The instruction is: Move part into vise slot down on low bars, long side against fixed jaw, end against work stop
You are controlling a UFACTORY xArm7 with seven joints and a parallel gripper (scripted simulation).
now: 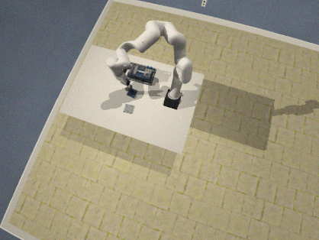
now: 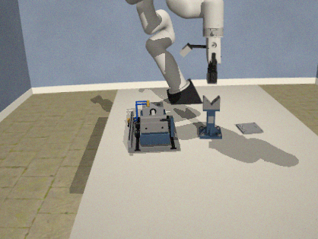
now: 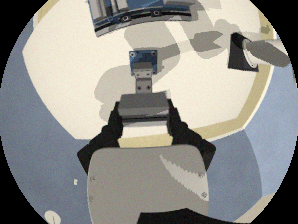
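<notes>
Right now my hand is right at the part. Round my hand: V-block post (190 mm below); air cylinder (210 mm to the right, 170 mm below, 150 mm behind); infeed plate (240 mm below, 180 mm to the left).
</notes>
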